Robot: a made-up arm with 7 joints.
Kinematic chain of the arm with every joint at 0, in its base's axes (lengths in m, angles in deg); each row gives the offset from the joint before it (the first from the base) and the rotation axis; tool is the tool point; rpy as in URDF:
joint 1: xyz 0 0 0.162 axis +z
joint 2: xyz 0 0 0 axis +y
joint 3: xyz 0 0 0.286 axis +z
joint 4: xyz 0.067 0 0 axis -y
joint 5: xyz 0.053 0 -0.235 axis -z
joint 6: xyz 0 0 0 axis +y
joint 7: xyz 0.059 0 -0.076 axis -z
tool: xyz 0 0 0 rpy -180 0 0
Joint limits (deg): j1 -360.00..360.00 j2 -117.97..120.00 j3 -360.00..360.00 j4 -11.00..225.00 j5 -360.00..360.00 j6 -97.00..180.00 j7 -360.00..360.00
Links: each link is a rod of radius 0.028 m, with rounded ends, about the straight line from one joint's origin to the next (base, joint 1, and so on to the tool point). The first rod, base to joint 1, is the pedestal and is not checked.
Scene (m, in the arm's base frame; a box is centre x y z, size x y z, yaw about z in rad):
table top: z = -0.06
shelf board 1: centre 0.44 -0.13 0 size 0.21 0.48 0.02 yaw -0.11
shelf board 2: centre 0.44 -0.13 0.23 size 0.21 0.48 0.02 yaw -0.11
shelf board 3: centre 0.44 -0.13 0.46 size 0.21 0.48 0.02 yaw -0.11
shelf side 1: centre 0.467 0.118 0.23 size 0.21 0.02 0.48 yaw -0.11
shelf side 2: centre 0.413 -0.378 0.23 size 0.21 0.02 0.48 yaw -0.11
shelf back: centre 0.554 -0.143 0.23 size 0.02 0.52 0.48 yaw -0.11
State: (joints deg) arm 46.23 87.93 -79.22 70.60 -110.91 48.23 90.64
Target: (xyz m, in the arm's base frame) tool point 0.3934 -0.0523 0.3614
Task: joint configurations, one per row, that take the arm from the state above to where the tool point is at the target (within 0.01 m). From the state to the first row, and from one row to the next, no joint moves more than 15 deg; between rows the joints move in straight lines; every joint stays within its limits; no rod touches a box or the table.
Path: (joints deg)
1: 51.80 86.80 -78.57 58.88 -110.61 46.80 90.64
2: 57.38 85.67 -77.91 47.16 -110.30 45.38 90.64
3: 62.95 84.53 -77.26 35.44 -110.00 43.95 90.64
4: 68.53 83.40 -76.60 23.72 -109.69 42.53 90.64
5: 69.12 84.31 -88.44 26.42 -108.57 46.71 90.64
6: 69.71 85.22 -100.27 29.13 -107.45 50.88 90.64
7: 70.30 86.13 -112.10 31.83 -106.32 55.06 90.64
8: 70.90 87.04 -123.94 34.54 -105.20 59.24 90.64
9: 66.23 83.95 -119.25 44.96 -106.63 58.00 90.64
10: 61.56 80.87 -114.56 55.39 -108.06 56.75 90.64
11: 56.89 77.78 -109.86 65.81 -109.48 55.51 90.64

